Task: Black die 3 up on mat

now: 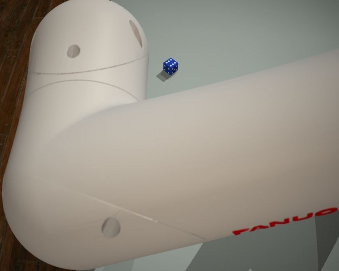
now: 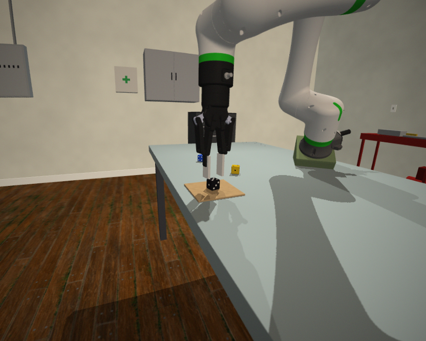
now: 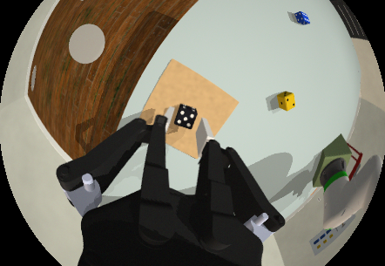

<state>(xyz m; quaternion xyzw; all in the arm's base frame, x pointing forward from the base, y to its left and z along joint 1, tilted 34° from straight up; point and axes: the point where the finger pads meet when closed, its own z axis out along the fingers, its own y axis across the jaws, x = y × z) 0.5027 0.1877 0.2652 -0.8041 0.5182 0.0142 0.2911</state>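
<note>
Now: the black die 6 cm below my hand. Round my hand: yellow die 11 cm behind, 18 cm to the right, 6 cm below; blue die 1 cm ahead, 39 cm to the right, 6 cm below; tan mat 7 cm below.
</note>
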